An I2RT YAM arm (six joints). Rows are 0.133 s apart.
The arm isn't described. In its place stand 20 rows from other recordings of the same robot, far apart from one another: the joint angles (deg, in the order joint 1, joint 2, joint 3, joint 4, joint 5, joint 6), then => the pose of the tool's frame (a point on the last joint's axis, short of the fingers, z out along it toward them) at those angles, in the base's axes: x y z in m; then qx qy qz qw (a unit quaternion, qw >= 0).
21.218 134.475 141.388 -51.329 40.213 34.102 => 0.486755 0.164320 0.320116 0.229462 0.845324 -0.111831 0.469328
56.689 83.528 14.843 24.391 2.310 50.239 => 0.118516 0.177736 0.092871 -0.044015 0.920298 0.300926 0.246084
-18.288 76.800 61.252 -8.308 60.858 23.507 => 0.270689 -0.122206 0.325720 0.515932 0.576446 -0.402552 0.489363
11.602 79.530 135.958 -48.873 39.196 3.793 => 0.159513 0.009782 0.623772 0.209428 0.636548 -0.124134 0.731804
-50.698 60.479 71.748 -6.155 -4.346 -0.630 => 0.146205 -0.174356 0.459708 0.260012 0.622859 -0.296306 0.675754
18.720 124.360 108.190 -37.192 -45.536 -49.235 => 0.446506 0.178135 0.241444 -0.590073 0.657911 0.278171 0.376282
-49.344 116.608 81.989 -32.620 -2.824 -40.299 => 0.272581 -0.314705 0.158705 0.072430 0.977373 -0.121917 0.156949
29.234 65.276 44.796 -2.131 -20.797 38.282 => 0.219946 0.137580 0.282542 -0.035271 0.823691 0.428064 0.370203
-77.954 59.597 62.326 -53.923 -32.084 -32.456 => 0.058884 -0.185329 0.331624 0.265868 0.871459 -0.113451 0.396234
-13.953 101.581 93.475 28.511 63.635 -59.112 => 0.388448 -0.129379 0.428293 0.213557 0.613985 -0.657127 0.381576
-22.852 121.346 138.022 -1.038 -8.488 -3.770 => 0.444346 -0.181558 0.496187 0.041750 0.604114 -0.139412 0.783497
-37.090 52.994 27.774 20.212 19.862 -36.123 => 0.164513 -0.139538 0.264830 0.122629 0.725268 -0.498877 0.458335
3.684 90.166 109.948 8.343 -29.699 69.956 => 0.321731 0.038390 0.566337 0.087566 0.536279 0.602344 0.584738
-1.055 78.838 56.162 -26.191 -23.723 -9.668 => 0.288418 0.009014 0.253134 -0.140808 0.908264 0.159480 0.360271
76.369 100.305 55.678 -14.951 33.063 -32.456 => 0.098134 0.322270 0.154297 -0.708853 0.599058 -0.160611 0.335949
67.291 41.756 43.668 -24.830 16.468 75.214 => 0.073209 0.148795 0.315345 0.135932 0.817461 0.479460 0.288789
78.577 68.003 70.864 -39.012 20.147 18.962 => 0.061443 0.242183 0.367068 -0.367649 0.801089 0.232511 0.411131
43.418 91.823 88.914 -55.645 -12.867 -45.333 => 0.236311 0.234524 0.332116 -0.690654 0.662459 0.103342 0.271045
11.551 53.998 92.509 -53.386 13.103 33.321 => 0.123297 0.016962 0.498681 0.217017 0.760209 0.147548 0.594320
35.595 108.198 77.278 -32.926 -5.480 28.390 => 0.316531 0.230753 0.191647 -0.071929 0.970351 0.159229 0.167006
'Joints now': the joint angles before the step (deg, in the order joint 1, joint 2, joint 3, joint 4, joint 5, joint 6). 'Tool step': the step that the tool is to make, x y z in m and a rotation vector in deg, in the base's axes. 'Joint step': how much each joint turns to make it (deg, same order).
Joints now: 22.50, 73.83, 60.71, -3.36, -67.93, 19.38
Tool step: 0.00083, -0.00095, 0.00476, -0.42, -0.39, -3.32
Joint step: -0.08, -0.40, 0.56, 0.09, 3.27, 0.93
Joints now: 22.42, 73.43, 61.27, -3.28, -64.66, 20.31
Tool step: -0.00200, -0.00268, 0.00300, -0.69, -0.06, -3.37
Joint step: -0.16, -1.05, -0.01, -0.83, 3.27, 0.46
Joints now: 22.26, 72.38, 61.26, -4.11, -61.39, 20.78
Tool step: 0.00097, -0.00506, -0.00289, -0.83, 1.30, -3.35
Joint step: -0.88, -0.54, -0.65, -0.73, 2.45, 0.78
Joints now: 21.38, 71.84, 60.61, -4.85, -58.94, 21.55
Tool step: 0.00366, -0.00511, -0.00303, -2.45, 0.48, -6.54
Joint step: -0.81, -0.20, 0.04, -2.08, 6.10, -0.62
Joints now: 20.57, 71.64, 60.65, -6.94, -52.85, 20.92
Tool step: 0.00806, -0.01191, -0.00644, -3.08, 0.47, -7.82
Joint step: -2.34, 0.24, -0.21, -1.96, 6.08, -1.24
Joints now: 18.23, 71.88, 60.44, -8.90, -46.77, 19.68
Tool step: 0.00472, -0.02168, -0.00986, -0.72, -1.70, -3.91
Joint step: -4.54, -0.83, -2.82, 2.03, -0.19, -1.91
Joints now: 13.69, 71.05, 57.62, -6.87, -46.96, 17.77
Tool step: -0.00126, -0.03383, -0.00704, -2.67, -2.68, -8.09
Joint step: -6.71, -2.57, -3.03, 0.13, 2.38, -3.48
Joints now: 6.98, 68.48, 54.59, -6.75, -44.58, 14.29
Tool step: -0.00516, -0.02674, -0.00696, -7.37, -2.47, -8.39
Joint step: -5.11, -2.22, -1.51, -3.91, 5.90, -7.66
